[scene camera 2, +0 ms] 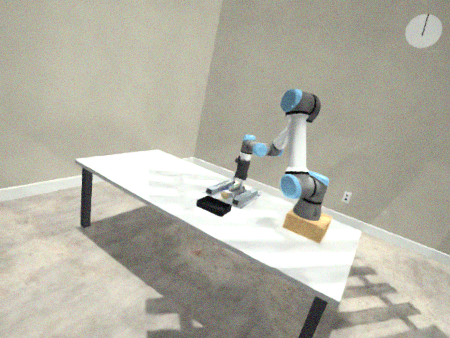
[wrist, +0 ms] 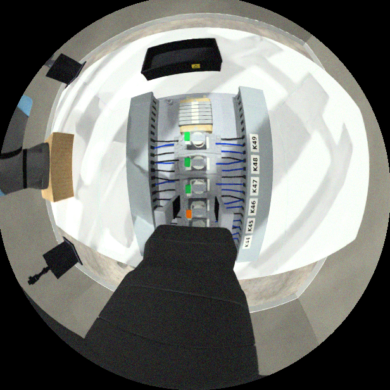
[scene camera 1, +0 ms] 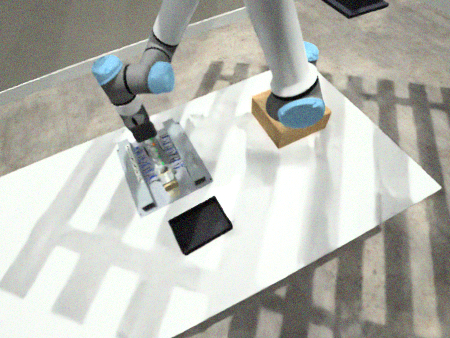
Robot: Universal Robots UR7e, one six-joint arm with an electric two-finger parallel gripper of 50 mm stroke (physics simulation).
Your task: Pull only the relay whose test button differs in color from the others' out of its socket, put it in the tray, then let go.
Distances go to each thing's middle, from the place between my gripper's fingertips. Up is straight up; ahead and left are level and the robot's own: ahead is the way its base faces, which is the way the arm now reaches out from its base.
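Labels:
The grey panel (scene camera 1: 162, 198) is 40 mm below my hand, and it is also 40 mm to the left of my hand.

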